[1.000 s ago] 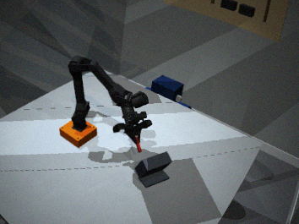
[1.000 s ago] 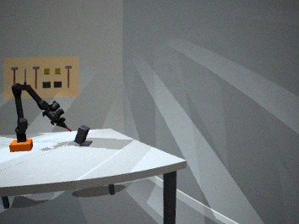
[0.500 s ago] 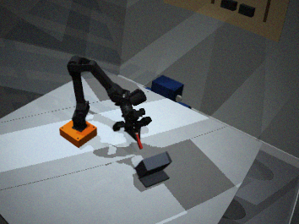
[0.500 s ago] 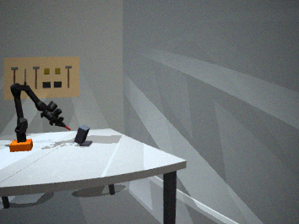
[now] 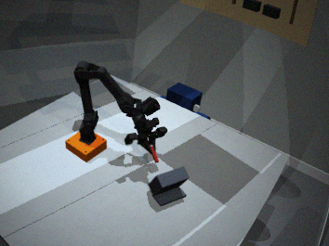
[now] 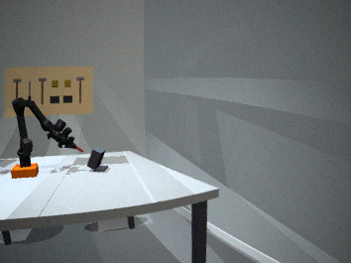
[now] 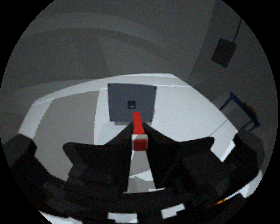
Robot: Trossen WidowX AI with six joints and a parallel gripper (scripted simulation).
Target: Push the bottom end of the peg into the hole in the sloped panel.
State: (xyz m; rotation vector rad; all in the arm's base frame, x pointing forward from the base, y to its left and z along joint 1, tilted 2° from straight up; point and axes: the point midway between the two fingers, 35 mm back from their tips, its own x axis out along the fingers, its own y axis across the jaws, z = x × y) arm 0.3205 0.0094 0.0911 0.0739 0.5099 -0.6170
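My gripper tip is 10 cm short of the sloped grey-blue panel, 6 cm to the left of it and 6 cm above it. The rest, counted from my gripper tip: thin red peg (1 cm behind, 1 cm to the left, 1 cm above).
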